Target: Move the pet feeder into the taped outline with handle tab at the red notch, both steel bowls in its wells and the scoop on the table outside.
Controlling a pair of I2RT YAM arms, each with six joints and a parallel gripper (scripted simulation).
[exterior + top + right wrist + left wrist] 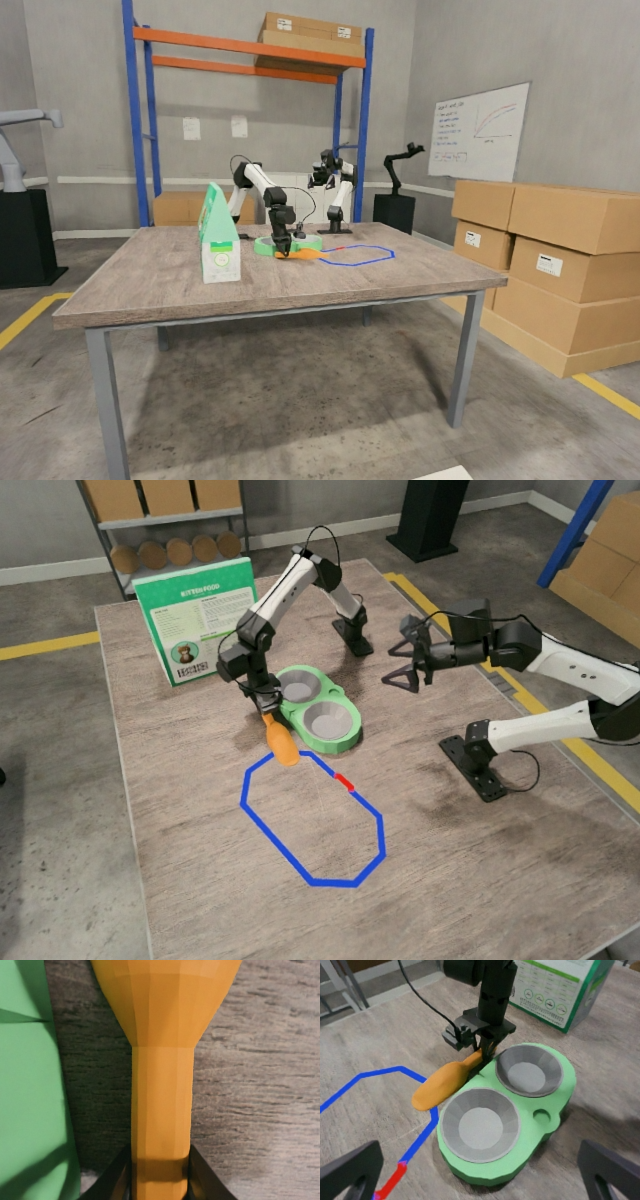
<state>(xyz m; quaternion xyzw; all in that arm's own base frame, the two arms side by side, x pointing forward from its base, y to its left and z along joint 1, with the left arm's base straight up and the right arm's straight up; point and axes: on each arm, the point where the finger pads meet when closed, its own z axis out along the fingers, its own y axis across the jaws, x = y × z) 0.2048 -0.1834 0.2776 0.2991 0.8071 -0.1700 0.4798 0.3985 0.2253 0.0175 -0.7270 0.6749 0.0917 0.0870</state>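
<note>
The orange scoop is 260 mm below my left hand, 220 mm ahead of it and 120 mm to the right of it. Also, from my left hand: blue taped outline (280 mm below, 240 mm ahead, 110 mm to the left).
My right hand is 100 mm to the right of the orange scoop. The rest, counted from my right hand: blue taped outline: 20 mm ahead, 330 mm to the left, 20 mm below.
</note>
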